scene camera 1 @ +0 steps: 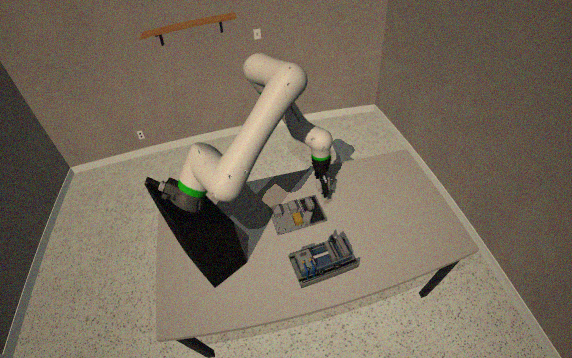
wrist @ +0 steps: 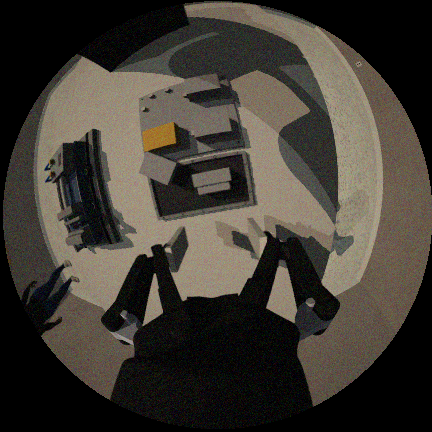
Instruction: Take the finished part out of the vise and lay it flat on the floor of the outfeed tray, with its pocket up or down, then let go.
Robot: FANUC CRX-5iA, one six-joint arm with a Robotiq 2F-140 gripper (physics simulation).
Scene:
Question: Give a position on an orange block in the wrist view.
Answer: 164,136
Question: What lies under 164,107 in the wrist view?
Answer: A grey plate.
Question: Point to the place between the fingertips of my gripper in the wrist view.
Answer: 216,231

